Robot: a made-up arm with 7 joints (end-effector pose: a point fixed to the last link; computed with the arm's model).
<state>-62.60 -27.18 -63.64 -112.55 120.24 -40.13 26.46</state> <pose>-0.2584 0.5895 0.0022 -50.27 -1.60 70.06</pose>
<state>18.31 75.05 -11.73 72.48 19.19 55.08 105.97</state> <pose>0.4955 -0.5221 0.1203 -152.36 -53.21 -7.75</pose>
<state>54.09 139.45 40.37 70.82 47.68 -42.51 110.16</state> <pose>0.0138 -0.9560 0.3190 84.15 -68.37 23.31</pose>
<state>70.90 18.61 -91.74 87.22 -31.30 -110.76 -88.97</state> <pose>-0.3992 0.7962 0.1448 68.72 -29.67 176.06</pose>
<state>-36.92 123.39 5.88 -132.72 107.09 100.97 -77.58</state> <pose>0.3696 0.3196 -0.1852 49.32 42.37 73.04</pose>
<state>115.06 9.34 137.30 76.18 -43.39 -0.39 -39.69</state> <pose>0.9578 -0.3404 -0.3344 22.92 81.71 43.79</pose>
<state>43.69 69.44 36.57 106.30 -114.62 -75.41 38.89</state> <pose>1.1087 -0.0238 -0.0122 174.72 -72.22 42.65</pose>
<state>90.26 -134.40 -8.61 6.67 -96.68 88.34 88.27</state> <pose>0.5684 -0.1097 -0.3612 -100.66 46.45 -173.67</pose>
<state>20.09 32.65 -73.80 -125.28 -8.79 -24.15 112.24</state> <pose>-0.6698 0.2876 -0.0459 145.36 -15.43 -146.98</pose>
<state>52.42 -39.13 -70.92 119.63 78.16 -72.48 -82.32</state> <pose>0.4190 0.2468 -0.7670 -161.62 45.43 -97.82</pose>
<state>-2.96 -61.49 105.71 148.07 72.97 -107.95 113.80</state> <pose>0.1048 0.3951 -0.3999 -155.52 -24.31 -65.98</pose>
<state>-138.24 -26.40 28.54 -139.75 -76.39 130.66 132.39</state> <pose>-0.4853 0.4171 -0.1743 -24.19 1.78 -68.53</pose>
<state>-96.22 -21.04 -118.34 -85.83 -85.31 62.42 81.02</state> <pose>-0.4155 -0.6341 -0.1206 14.63 1.95 171.14</pose>
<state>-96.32 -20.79 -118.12 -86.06 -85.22 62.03 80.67</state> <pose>-0.4128 -0.6356 -0.1231 14.70 2.65 171.96</pose>
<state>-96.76 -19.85 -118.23 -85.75 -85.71 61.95 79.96</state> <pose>-0.4079 -0.6389 -0.1303 14.05 3.30 172.73</pose>
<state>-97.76 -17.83 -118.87 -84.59 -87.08 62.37 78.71</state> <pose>-0.3990 -0.6447 -0.1450 12.27 3.87 173.47</pose>
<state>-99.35 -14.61 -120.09 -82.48 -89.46 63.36 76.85</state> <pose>-0.3854 -0.6522 -0.1692 9.05 4.39 174.19</pose>
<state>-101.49 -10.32 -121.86 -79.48 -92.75 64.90 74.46</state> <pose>-0.3661 -0.6596 -0.2034 4.31 4.87 175.01</pose>
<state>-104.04 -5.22 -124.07 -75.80 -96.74 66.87 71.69</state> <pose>-0.3413 -0.6637 -0.2471 -1.86 5.44 176.02</pose>
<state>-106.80 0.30 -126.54 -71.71 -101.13 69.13 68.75</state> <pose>-0.3114 -0.6615 -0.2979 -9.17 6.16 177.29</pose>
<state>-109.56 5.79 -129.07 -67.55 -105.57 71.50 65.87</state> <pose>-0.2784 -0.6513 -0.3512 -17.07 7.06 178.77</pose>
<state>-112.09 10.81 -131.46 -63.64 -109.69 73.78 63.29</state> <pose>-0.2458 -0.6335 -0.4011 -24.83 8.06 -179.75</pose>
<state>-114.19 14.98 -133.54 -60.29 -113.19 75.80 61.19</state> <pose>-0.2177 -0.6115 -0.4428 -31.74 8.99 -178.48</pose>
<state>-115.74 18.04 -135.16 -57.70 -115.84 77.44 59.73</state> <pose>-0.1971 -0.5906 -0.4732 -37.19 9.60 -177.58</pose>
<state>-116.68 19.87 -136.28 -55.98 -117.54 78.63 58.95</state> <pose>-0.1858 -0.5753 -0.4917 -40.83 9.70 -177.13</pose>
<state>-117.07 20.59 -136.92 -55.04 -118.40 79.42 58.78</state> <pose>-0.1830 -0.5672 -0.4999 -42.76 9.24 -177.08</pose>
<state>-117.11 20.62 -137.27 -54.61 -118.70 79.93 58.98</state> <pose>-0.1857 -0.5645 -0.5020 -43.55 8.45 -177.29</pose>
